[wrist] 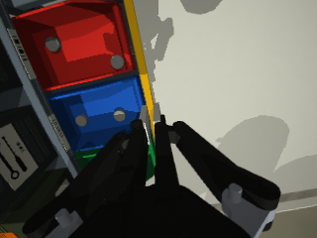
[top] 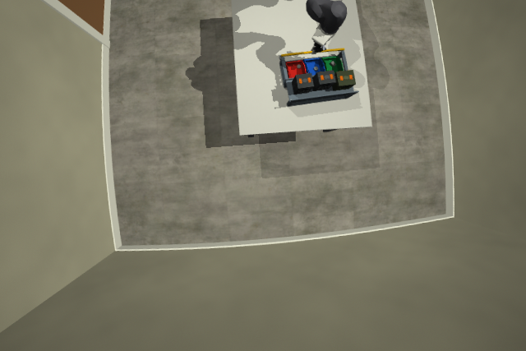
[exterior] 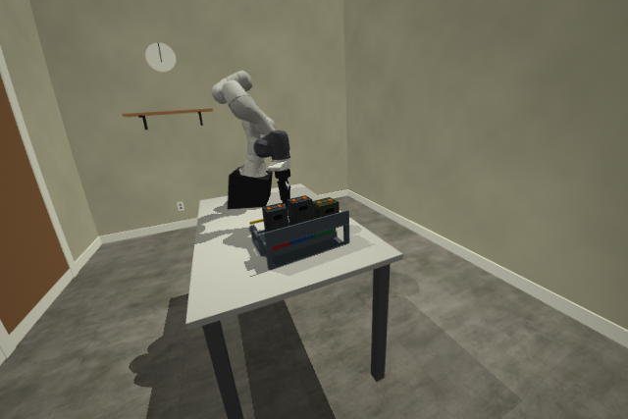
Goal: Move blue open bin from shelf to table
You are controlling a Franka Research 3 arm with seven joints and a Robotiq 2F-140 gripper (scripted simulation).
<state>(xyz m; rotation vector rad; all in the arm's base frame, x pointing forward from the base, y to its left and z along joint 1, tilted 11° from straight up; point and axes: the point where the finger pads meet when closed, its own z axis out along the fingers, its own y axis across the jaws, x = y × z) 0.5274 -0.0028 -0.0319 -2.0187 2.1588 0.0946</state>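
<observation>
Now: hand 30 mm above the yellow bar. The rest, counted from my hand: red bin: 100 mm ahead, 120 mm to the right, 80 mm below; blue open bin: 100 mm ahead, 10 mm to the right, 80 mm below; green bin: 110 mm ahead, 110 mm to the left, 80 mm below.
</observation>
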